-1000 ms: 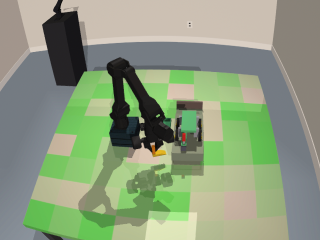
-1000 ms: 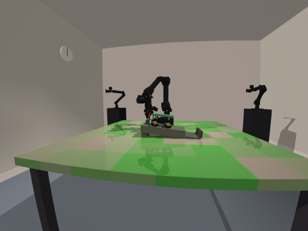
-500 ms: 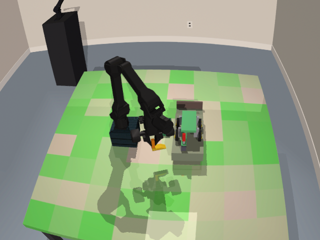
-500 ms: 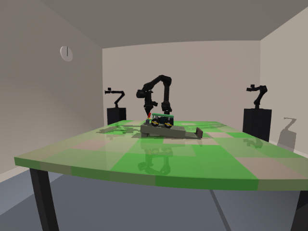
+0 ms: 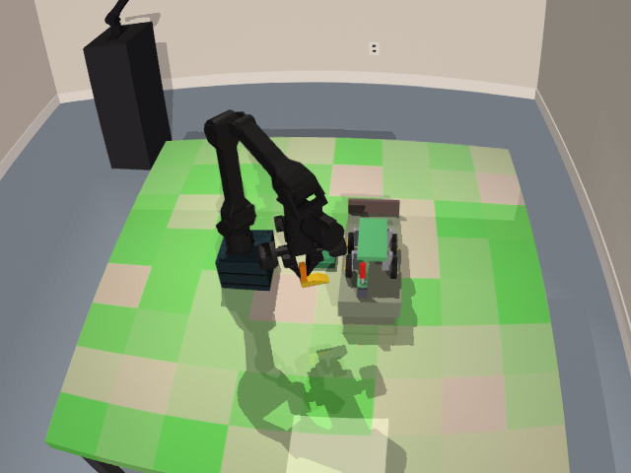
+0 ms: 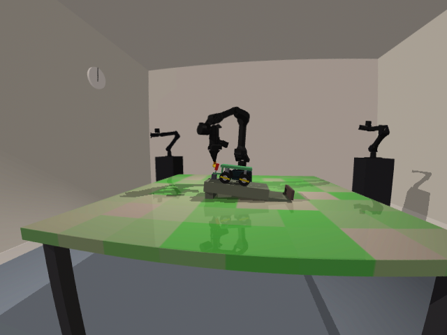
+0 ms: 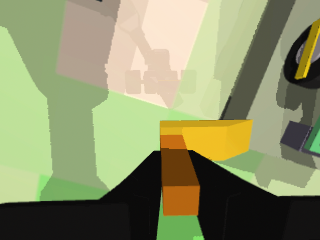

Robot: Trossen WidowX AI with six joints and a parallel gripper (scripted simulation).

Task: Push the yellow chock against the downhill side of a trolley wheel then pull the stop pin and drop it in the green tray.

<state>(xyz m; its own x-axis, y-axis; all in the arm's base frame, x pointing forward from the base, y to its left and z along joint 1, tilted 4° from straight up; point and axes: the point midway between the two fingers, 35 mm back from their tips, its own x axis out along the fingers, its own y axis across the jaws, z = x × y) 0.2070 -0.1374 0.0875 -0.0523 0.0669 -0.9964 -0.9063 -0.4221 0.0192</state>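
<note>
Now: gripper tip 2 cm short of the yellow chock, 1 cm to the right of it and 1 cm above it. Round my gripper tip: red-headed stop pin (13 cm ahead, 5 cm to the left, 4 cm below); trolley (13 cm ahead, 15 cm to the left, 5 cm below); grey ramp (13 cm ahead, 16 cm to the left, 12 cm below).
</note>
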